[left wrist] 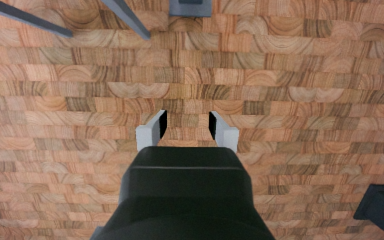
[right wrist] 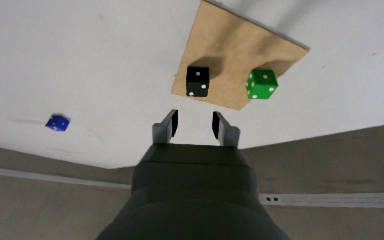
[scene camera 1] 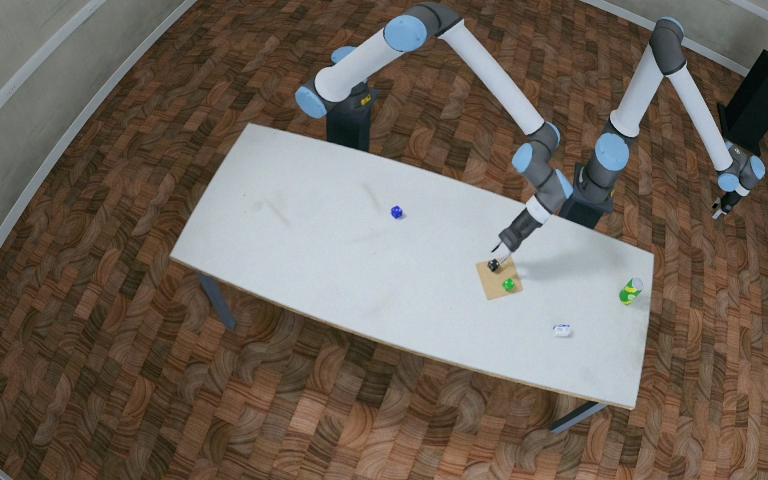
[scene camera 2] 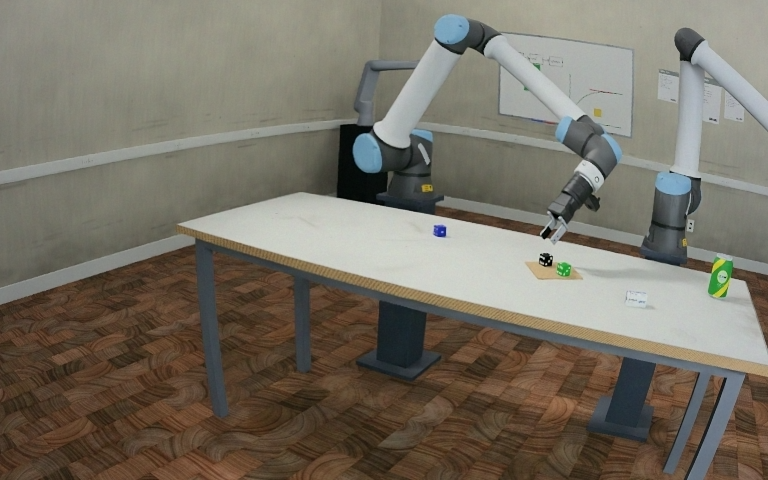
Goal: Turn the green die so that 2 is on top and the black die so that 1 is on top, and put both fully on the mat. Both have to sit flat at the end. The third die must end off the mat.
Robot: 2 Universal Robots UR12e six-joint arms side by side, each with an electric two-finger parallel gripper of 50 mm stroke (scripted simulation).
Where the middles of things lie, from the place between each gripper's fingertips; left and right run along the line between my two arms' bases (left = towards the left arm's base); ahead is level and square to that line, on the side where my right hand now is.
I see the tan mat (scene camera 1: 492, 282) 9 cm below my right hand (scene camera 2: 546, 239), 3 cm to the left of it and 3 cm ahead of it. From my right hand the other things lie so: green die (right wrist: 261, 84) (7 cm to the left, 7 cm below, 6 cm ahead).
The green die is 880 mm to the right of my left hand, 620 mm ahead of it and 160 mm below it. Round my left hand: tan mat 920 mm to the right, 590 mm ahead, 180 mm below.
